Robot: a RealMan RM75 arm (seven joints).
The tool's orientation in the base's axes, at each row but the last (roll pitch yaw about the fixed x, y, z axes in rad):
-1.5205, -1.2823, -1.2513
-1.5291, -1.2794, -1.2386
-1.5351, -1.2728, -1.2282
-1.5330, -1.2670, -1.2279
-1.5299, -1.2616, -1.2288
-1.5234, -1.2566, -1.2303
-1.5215, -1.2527, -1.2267
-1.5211, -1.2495, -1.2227
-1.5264, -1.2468, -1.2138
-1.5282, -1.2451, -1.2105
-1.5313, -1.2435, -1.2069
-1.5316, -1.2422, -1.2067
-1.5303, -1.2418, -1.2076
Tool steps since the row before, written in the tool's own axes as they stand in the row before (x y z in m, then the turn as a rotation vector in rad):
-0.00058, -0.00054, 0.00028, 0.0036, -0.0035, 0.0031
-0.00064, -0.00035, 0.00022, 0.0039, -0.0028, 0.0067
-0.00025, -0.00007, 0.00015, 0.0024, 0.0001, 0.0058
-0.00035, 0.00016, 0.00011, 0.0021, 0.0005, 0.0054
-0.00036, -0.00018, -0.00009, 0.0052, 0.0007, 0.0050
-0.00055, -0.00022, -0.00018, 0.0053, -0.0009, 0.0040
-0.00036, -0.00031, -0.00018, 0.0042, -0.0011, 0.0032
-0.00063, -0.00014, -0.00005, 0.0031, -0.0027, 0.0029
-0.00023, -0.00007, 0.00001, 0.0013, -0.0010, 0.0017
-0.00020, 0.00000, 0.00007, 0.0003, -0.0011, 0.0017
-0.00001, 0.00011, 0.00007, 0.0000, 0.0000, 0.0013
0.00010, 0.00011, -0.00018, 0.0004, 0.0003, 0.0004
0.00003, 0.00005, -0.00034, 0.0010, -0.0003, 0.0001
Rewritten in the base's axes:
0.00002, 0.00074, -0.00040, 0.0020, 0.0033, 0.0045
0.00002, 0.00057, -0.00051, 0.0056, 0.0039, 0.0046
0.00009, 0.00019, -0.00022, 0.0057, 0.0014, 0.0023
0.00012, 0.00000, -0.00038, 0.0054, 0.0010, 0.0019
-0.00018, 0.00023, -0.00029, 0.0054, -0.0002, 0.0048
-0.00030, 0.00029, -0.00046, 0.0039, 0.0008, 0.0054
-0.00032, 0.00031, -0.00025, 0.0030, 0.0009, 0.0044
-0.00017, 0.00029, -0.00055, 0.0020, 0.0026, 0.0038
-0.00004, 0.00013, -0.00020, 0.0013, 0.0011, 0.0016
0.00004, 0.00009, -0.00019, 0.0012, 0.0015, 0.0007
0.00010, -0.00007, -0.00004, 0.0012, 0.0005, 0.0000
-0.00011, -0.00020, 0.00006, 0.0005, -0.0002, 0.0003
-0.00029, -0.00019, 0.00001, 0.0001, 0.0000, 0.0010

